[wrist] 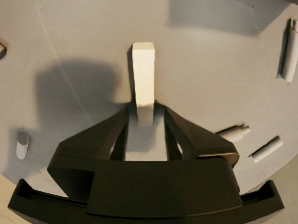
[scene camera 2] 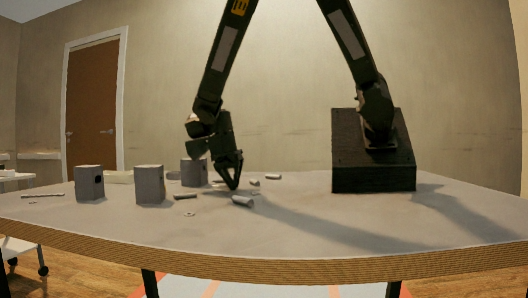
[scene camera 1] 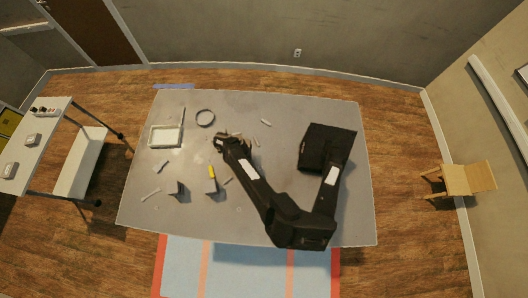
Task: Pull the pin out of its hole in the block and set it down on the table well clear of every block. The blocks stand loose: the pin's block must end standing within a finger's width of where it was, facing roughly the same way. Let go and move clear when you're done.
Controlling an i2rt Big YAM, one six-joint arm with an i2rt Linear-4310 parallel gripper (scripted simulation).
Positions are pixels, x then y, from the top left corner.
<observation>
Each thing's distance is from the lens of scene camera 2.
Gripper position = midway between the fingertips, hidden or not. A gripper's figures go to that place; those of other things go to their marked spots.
my gripper (scene camera 2: 234, 188): 0.72 m
grey block (scene camera 2: 192, 174): 0.80 m
grey block (scene camera 2: 149, 184): 0.58 m
</observation>
